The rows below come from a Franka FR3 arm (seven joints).
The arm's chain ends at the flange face. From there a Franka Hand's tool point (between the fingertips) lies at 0.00 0.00 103.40 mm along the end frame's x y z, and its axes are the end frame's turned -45 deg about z.
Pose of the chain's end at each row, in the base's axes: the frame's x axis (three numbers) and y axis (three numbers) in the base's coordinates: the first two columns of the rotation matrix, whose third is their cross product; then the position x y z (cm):
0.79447, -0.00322, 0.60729, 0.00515, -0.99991, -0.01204, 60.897, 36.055, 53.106
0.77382, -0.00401, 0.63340, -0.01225, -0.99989, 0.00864, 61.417, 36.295, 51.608
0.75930, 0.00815, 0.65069, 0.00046, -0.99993, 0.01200, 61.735, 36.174, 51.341
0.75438, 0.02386, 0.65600, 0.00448, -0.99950, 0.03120, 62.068, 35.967, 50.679
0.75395, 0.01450, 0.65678, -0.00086, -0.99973, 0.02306, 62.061, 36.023, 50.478
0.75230, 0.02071, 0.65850, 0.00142, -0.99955, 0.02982, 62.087, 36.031, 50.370
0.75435, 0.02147, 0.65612, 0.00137, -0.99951, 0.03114, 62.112, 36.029, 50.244
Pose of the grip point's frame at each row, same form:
0.55813, 0.70477, 0.43793, 0.56542, -0.70932, 0.42091, 67.176, 36.186, 44.892
0.55584, 0.70419, 0.44177, 0.53851, -0.70986, 0.45399, 67.965, 36.146, 43.607
0.53658, 0.71282, 0.45162, 0.53723, -0.70129, 0.46859, 68.464, 36.083, 43.490
0.53026, 0.72362, 0.44180, 0.53660, -0.68988, 0.48592, 68.855, 35.754, 42.882
0.53373, 0.71717, 0.44811, 0.53252, -0.69666, 0.48072, 68.854, 35.837, 42.684
0.53095, 0.72143, 0.44454, 0.53296, -0.69214, 0.48672, 68.899, 35.809, 42.594
0.53244, 0.72194, 0.44193, 0.53437, -0.69158, 0.48597, 68.900, 35.795, 42.448

